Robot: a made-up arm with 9 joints. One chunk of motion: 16 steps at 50 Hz.
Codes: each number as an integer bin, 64 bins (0 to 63) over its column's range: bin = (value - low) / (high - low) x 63, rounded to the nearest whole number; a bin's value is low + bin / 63 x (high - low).
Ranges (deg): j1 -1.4..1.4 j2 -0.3..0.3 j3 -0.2..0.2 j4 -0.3..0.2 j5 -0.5..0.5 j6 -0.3..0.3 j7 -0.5..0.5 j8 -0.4..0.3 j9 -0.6..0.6
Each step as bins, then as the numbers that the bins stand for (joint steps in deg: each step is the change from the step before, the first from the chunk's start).
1 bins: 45 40 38 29 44 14 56 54 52
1 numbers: 0.600 0.081 0.041 -0.070 0.198 -0.167 0.389 0.200 0.390
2 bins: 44 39 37 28 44 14 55 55 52
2 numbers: 0.556 0.071 0.035 -0.078 0.198 -0.167 0.373 0.211 0.390
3 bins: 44 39 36 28 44 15 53 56 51
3 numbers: 0.556 0.071 0.029 -0.078 0.198 -0.157 0.341 0.222 0.371
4 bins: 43 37 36 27 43 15 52 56 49
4 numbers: 0.511 0.052 0.029 -0.086 0.183 -0.157 0.325 0.222 0.333
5 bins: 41 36 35 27 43 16 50 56 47
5 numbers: 0.422 0.043 0.022 -0.086 0.183 -0.148 0.294 0.222 0.295
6 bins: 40 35 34 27 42 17 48 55 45
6 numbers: 0.378 0.033 0.016 -0.086 0.167 -0.138 0.262 0.211 0.257
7 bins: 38 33 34 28 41 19 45 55 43
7 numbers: 0.289 0.014 0.016 -0.078 0.151 -0.119 0.214 0.211 0.219
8 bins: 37 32 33 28 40 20 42 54 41
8 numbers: 0.244 0.005 0.010 -0.078 0.135 -0.110 0.167 0.200 0.181
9 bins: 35 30 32 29 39 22 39 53 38
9 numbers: 0.156 -0.014 0.003 -0.070 0.119 -0.090 0.119 0.189 0.124
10 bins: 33 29 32 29 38 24 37 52 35
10 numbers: 0.067 -0.024 0.003 -0.070 0.103 -0.071 0.087 0.178 0.067
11 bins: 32 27 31 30 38 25 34 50 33
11 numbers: 0.022 -0.043 -0.003 -0.062 0.103 -0.062 0.040 0.156 0.029
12 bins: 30 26 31 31 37 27 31 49 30
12 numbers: -0.067 -0.052 -0.003 -0.054 0.087 -0.043 -0.008 0.144 -0.029
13 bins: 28 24 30 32 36 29 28 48 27
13 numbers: -0.156 -0.071 -0.010 -0.046 0.071 -0.024 -0.056 0.133 -0.086
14 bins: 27 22 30 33 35 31 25 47 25
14 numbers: -0.200 -0.090 -0.010 -0.038 0.056 -0.005 -0.103 0.122 -0.124
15 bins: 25 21 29 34 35 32 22 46 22
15 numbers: -0.289 -0.100 -0.016 -0.030 0.056 0.005 -0.151 0.111 -0.181
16 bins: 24 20 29 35 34 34 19 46 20
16 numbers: -0.333 -0.110 -0.016 -0.022 0.040 0.024 -0.198 0.111 -0.219
